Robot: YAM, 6 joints.
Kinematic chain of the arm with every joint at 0, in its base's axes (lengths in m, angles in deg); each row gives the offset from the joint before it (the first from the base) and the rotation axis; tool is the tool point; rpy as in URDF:
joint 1: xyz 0 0 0.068 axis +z
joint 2: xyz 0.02 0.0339 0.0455 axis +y
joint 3: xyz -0.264 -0.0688 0 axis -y
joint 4: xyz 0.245 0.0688 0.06 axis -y
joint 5: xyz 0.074 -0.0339 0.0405 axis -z
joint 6: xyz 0.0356 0 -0.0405 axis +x
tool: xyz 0 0 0 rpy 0 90 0
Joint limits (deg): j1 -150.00..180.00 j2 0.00..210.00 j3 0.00..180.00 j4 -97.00..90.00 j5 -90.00..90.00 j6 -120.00..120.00
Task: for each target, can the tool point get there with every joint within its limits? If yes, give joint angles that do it. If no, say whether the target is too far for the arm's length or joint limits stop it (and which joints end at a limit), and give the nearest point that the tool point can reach.
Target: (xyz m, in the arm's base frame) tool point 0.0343 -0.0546 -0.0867
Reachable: yes | joints -34.89 165.00 15.33 39.31 44.98 46.81
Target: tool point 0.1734 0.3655 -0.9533
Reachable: no: too far | nearest point 0.1321 0.2784 -0.3754 | short by 0.586 m
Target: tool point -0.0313 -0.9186 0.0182
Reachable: no: too far | nearest point -0.0219 -0.6420 0.0475 | short by 0.278 m
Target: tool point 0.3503 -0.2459 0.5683
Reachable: yes | joints -31.45 126.88 160.61 2.68 49.31 -89.28
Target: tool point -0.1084 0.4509 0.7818
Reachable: no: too far | nearest point -0.0856 0.3560 0.6349 | short by 0.176 m
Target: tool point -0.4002 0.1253 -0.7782
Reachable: no: too far | nearest point -0.3130 0.0980 -0.3715 | short by 0.417 m
